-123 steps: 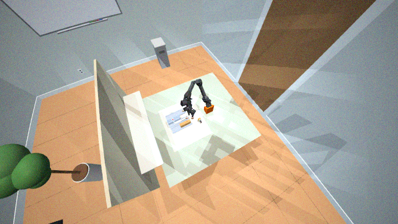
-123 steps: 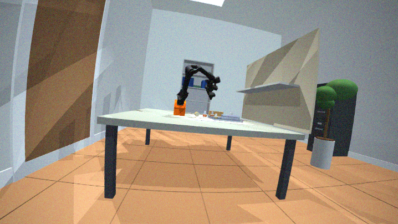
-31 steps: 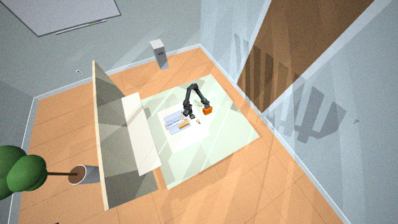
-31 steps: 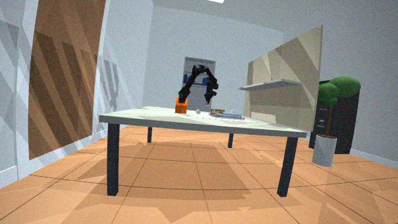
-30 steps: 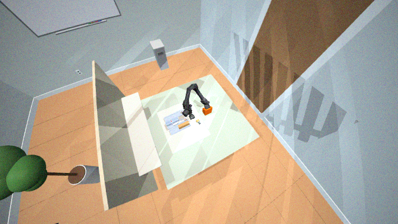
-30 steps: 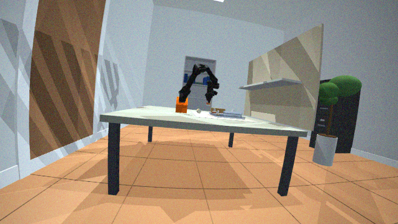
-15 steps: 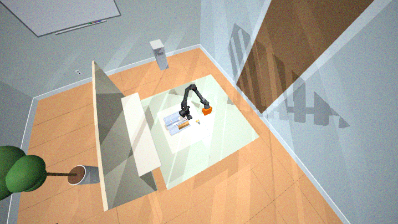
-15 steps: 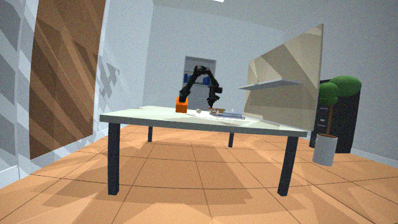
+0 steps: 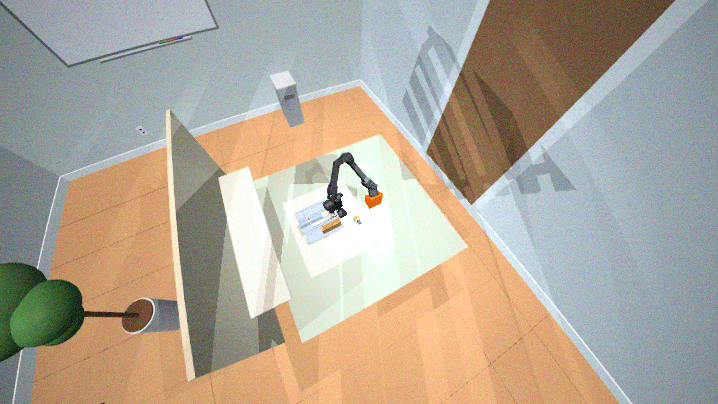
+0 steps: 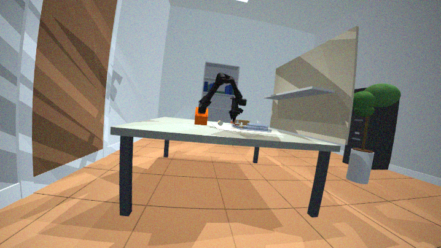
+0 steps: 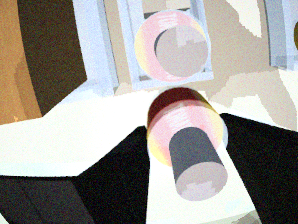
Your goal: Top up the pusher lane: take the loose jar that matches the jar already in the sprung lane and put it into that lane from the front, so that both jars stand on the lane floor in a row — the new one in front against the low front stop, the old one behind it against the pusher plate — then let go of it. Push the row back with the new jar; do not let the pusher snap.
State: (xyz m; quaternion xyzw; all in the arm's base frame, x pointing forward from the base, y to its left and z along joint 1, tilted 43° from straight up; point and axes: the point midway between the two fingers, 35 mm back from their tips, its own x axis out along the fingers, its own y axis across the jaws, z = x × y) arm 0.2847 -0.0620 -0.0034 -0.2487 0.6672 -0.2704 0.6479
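The lane unit lies 190 mm ahead of my gripper tip, 30 mm to the right of it and 30 mm below it. Round my gripper tip: shelf wall 660 mm ahead, 350 mm above.
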